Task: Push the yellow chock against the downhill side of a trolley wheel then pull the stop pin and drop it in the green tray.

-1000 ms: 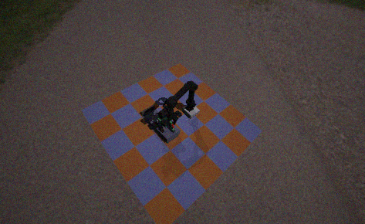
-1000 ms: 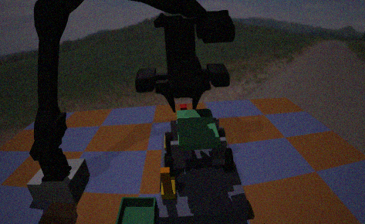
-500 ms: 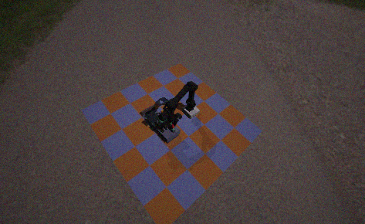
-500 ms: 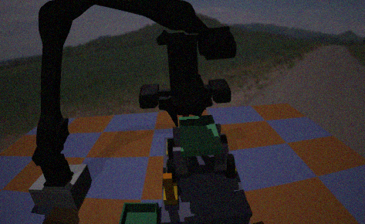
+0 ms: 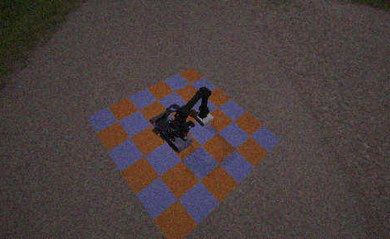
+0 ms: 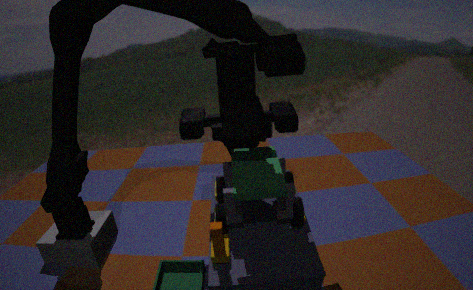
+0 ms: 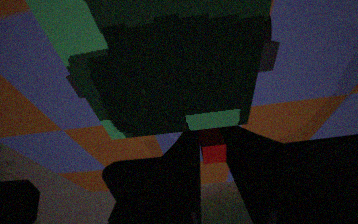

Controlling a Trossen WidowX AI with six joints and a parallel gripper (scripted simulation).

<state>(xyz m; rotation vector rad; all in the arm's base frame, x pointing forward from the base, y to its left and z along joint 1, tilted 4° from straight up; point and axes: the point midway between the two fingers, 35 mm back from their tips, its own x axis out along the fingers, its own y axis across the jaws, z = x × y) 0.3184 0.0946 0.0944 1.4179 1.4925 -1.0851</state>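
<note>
Now: gripper tip 200 mm to the left of the green tray, 140 mm above it and 110 mm past it. From my gripper tip the other things lie so: trolley (90 mm to the right, 20 mm below, 20 mm ahead); grey ramp (100 mm to the right, 80 mm below, 20 mm ahead); red-headed stop pin (right at my gripper tip).
</note>
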